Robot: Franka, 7 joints.
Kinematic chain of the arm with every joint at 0, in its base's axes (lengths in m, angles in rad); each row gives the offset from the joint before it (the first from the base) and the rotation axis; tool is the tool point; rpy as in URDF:
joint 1: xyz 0 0 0.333 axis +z
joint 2: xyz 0 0 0 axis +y
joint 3: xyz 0 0 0.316 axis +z
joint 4: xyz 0.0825 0 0 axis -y
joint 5: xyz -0.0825 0 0.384 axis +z
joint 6: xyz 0 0 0 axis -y
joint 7: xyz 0.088 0 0 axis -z
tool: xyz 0 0 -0.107 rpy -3.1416 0 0
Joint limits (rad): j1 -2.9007..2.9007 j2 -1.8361..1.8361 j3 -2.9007..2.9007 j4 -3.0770..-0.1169 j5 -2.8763..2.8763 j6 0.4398..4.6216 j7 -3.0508..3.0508
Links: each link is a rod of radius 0.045 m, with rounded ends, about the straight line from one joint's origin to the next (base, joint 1, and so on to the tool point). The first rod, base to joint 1, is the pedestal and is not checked.
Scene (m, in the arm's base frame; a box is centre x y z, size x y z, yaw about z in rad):
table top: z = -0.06
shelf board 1: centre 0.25 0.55 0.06 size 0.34 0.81 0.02 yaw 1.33
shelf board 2: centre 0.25 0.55 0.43 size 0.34 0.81 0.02 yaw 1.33
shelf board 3: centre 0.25 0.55 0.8 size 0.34 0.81 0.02 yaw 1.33
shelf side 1: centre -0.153 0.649 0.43 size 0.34 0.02 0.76 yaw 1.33
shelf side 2: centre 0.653 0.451 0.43 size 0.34 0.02 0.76 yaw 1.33
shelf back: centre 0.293 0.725 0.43 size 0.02 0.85 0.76 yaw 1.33
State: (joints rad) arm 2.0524 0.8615 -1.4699 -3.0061 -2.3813 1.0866 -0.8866
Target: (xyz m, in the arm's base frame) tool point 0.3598 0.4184 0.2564
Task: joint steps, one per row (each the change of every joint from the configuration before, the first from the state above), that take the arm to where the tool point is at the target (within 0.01 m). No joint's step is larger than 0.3 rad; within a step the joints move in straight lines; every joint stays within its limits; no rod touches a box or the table.
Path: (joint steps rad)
1: -0.0123 0.0661 0.1210 0.2262 -0.0665 0.0566 0.0000
2: -0.0123 0.0662 0.1209 0.2262 -0.0665 0.0567 0.0000
3: -0.0123 0.0661 0.1210 0.2262 -0.0665 0.0566 0.0000

